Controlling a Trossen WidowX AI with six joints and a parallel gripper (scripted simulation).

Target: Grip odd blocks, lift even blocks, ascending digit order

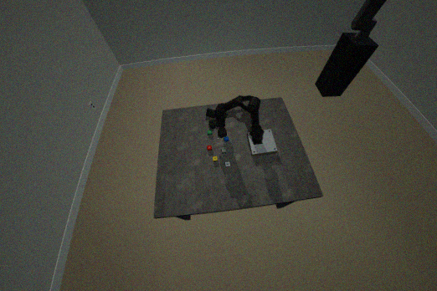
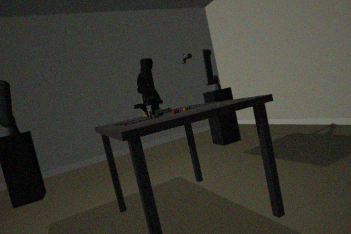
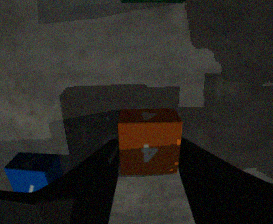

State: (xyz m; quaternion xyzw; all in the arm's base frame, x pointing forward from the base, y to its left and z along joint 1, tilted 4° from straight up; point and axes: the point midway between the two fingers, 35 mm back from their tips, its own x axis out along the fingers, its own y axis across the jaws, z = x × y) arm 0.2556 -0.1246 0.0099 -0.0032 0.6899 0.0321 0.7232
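My gripper tip is now 30 mm past the blue block and 70 mm to the right of it. Also, from my gripper tip: green block (90 mm ahead); then red block (100 mm ahead, 140 mm to the left); then orange block (right at my gripper tip).
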